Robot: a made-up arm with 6 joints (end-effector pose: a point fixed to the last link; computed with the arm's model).
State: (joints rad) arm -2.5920 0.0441 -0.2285 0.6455 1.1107 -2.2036
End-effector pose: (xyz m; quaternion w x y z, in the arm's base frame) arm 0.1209 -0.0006 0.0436 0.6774 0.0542 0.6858 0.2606
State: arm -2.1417 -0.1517 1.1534 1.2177 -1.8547 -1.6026
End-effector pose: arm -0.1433 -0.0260 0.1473 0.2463 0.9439 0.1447 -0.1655
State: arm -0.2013 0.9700 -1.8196 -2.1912 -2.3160 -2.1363
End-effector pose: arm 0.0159 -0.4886 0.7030 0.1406 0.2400 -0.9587 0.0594
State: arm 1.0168 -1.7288 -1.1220 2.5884 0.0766 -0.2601
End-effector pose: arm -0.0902 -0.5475 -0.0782 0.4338 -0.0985 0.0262 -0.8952
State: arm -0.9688 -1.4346 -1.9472 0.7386 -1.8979 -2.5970
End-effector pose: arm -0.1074 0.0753 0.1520 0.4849 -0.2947 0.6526 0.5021
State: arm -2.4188 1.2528 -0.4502 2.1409 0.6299 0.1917
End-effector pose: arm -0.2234 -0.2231 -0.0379 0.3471 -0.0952 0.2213 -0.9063
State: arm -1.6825 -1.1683 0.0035 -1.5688 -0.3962 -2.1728
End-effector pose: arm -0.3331 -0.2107 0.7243 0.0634 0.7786 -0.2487 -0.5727
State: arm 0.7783 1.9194 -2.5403 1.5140 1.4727 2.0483
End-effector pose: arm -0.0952 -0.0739 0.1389 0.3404 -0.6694 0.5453 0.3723
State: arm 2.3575 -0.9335 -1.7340 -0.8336 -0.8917 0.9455
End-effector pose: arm 0.1011 -0.0766 -0.2276 0.7821 0.5437 0.2362 -0.1921
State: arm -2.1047 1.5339 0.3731 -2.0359 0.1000 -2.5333
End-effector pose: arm -0.4504 0.4540 -0.3790 0.8586 -0.0578 -0.5085 -0.0293
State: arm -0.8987 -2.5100 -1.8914 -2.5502 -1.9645 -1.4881
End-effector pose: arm 0.1254 0.4514 -0.4139 0.0596 0.1616 0.0709 -0.9825
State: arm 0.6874 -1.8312 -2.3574 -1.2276 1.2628 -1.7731
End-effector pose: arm -0.0175 0.2907 -0.4897 0.1406 -0.4532 0.8326 0.2858
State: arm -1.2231 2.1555 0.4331 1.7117 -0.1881 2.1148
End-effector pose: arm -0.2300 -0.0145 -0.1214 0.5358 -0.1494 0.7415 -0.3752
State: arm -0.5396 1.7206 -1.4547 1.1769 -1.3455 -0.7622
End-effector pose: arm 0.0721 -0.1679 0.0690 0.2154 0.3898 0.7728 -0.4521
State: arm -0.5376 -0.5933 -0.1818 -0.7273 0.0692 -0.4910
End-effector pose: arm 0.0036 0.2230 0.7330 0.8943 0.0249 -0.3279 -0.3034
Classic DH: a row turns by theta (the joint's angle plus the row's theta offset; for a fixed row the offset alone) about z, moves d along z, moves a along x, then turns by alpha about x. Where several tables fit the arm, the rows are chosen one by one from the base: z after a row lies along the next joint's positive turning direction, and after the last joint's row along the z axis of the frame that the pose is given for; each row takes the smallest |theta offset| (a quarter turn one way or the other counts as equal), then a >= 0, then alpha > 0; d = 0 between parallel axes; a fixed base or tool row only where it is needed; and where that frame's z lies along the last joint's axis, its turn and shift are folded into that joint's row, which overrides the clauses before.
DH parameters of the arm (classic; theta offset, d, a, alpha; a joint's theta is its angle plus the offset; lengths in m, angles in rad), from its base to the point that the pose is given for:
base (fixed): -1.5708 0.1626 0 1.5708
joint 1: -0.5457 0 0.1004 3.1416
joint 2: -0.5457 -0.0791 -0.0707 1.5708
joint 3: -1.5708 0.3544 0.1674 1.5708
joint 4: -0.0823 0 -0.3649 0
joint 5: 0.0823 0.096 0.0713 -1.5708
joint 6: 1.2723 0 -0.1115 0
tool (fixed): 1.8693 0.0629 0 0

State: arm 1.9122 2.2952 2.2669 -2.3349 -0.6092 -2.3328
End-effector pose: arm 0.2018 -0.4632 0.6552 0.0445 -0.7474 -0.6514 -0.1230
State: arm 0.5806 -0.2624 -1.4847 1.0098 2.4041 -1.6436
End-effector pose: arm -0.0235 -0.0443 0.1192 0.0330 0.0714 -0.9567 0.2802
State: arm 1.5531 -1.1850 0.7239 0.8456 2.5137 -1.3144
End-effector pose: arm -0.1070 -0.1887 0.1361 0.8503 0.0678 -0.1354 0.5041
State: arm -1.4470 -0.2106 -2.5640 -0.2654 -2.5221 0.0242
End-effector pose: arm -0.1293 -0.4091 0.0107 0.5913 -0.7414 -0.1216 -0.2929
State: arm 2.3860 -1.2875 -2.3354 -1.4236 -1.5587 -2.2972
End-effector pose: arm 0.0187 -0.4530 -0.2175 0.0042 -0.0571 -0.2055 -0.9770
